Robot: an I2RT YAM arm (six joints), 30 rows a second.
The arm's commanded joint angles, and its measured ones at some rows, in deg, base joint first. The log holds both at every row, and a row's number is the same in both.
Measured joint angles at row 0:
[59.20, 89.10, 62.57, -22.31, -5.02, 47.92]
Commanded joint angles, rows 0 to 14:
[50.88, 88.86, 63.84, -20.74, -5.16, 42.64]
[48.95, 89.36, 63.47, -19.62, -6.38, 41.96]
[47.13, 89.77, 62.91, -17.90, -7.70, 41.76]
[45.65, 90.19, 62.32, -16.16, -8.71, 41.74]
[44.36, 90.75, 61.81, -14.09, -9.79, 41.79]
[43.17, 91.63, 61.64, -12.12, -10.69, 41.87]
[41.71, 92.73, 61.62, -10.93, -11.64, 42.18]
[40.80, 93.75, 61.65, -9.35, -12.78, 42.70]
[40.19, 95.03, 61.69, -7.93, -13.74, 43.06]
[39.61, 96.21, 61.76, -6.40, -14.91, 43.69]
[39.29, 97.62, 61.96, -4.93, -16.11, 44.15]
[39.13, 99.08, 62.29, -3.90, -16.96, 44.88]
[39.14, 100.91, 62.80, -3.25, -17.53, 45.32]
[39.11, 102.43, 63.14, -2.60, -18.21, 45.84]
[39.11, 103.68, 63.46, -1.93, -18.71, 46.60]
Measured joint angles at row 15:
[39.11, 98.83, 62.57, -7.55, -13.91, 44.40]
